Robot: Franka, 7 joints.
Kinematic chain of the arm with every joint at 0, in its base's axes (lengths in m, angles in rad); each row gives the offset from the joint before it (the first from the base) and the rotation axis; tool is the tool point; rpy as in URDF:
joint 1: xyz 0 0 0.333 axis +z
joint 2: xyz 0 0 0 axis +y
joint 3: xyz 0 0 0.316 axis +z
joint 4: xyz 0.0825 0 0 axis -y
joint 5: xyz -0.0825 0 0.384 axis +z
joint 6: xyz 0 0 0 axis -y
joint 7: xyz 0.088 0 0 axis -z
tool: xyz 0 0 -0.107 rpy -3.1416 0 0
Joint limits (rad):
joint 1: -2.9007..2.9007
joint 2: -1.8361..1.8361
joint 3: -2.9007..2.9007
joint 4: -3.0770..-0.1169
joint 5: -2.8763..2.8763
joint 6: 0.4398..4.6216
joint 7: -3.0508..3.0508
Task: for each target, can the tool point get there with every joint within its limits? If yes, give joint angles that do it. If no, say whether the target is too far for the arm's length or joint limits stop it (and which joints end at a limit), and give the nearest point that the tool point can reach.
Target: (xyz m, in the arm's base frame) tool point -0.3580 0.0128 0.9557
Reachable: yes | joints 0.4934 -0.0833 2.2916 -1.1026 -0.5801 4.2895 0.9519
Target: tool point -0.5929 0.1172 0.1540
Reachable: yes | joints 0.9673 -1.5120 1.7821 -1.8930 1.4799 1.9031 -1.1733
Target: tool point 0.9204 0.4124 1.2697
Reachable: no: too far | nearest point 0.5737 0.2570 0.9168 | short by 0.519 m
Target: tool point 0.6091 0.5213 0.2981
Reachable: yes | joints -1.8754 -1.1616 2.1770 -1.1311 -2.0311 2.5071 -0.9674
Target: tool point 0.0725 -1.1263 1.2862
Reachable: no: too far | nearest point 0.0421 -0.6541 0.8865 | short by 0.619 m
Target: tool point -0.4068 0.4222 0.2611
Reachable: yes | joints 2.1027 0.5687 0.4852 -2.0359 -1.9818 1.1813 -0.9854
